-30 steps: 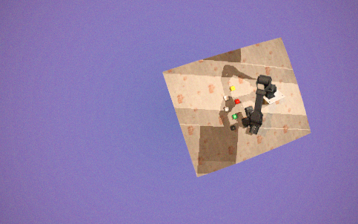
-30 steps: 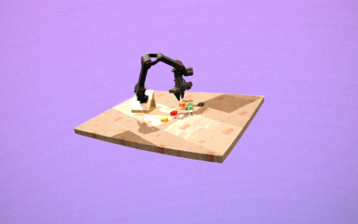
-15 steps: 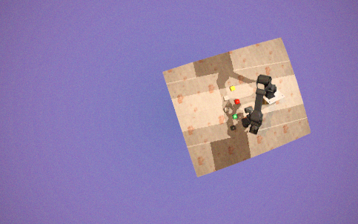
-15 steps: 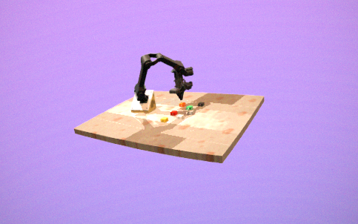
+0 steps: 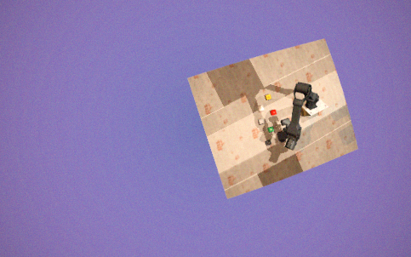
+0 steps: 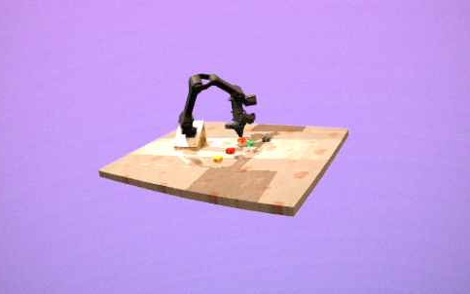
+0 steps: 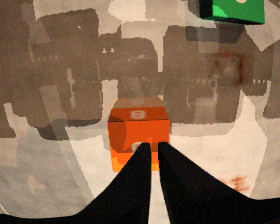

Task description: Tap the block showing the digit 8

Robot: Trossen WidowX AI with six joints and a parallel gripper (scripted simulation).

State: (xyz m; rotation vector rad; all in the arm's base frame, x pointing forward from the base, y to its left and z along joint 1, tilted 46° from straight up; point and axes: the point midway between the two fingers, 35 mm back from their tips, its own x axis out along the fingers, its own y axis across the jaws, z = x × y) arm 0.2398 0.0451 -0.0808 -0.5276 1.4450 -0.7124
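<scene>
Right now my gripper tip is 20 mm above the orange block and 10 mm to the right of it. Also, from my gripper tip: red block 150 mm to the right, 20 mm below, 10 mm ahead; green block 80 mm ahead, 50 mm to the right, 20 mm below; dark block 130 mm ahead, 20 mm to the left, 20 mm below.
</scene>
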